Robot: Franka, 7 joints.
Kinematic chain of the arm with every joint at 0, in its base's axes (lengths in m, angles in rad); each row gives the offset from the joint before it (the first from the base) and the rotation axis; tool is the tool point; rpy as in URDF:
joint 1: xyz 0 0 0.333 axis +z
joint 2: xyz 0 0 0 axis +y
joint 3: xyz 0 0 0.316 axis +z
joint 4: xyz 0.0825 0 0 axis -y
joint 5: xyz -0.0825 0 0.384 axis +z
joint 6: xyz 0 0 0 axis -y
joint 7: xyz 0.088 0 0 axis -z
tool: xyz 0 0 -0.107 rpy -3.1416 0 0
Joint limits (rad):
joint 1: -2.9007..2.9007
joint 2: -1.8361..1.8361
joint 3: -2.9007..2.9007
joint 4: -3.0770..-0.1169
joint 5: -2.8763..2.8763
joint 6: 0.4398..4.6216
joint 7: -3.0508..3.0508
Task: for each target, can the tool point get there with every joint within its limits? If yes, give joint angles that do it. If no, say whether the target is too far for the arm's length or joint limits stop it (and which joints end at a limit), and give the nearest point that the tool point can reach.
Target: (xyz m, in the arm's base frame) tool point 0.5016 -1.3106 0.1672
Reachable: no: too far | nearest point 0.3045 -0.7957 0.2323 | short by 0.555 m
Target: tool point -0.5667 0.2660 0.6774
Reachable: yes | joints 0.2221 -0.3624 2.0558 -1.4329 1.8872 1.2748 -0.1720
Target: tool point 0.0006 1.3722 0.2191
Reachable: no: too far | nearest point 0.0004 0.8550 0.2620 | short by 0.519 m
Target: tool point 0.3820 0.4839 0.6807
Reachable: yes | joints 0.0781 1.0673 1.9640 -1.5132 0.6043 4.0035 2.3483
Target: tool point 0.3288 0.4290 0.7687
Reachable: yes | joints -0.8531 0.1859 1.8650 -1.3661 0.2631 1.7228 -1.9183
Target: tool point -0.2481 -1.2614 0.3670
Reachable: no: too far | nearest point -0.1655 -0.8415 0.3557 | short by 0.428 m
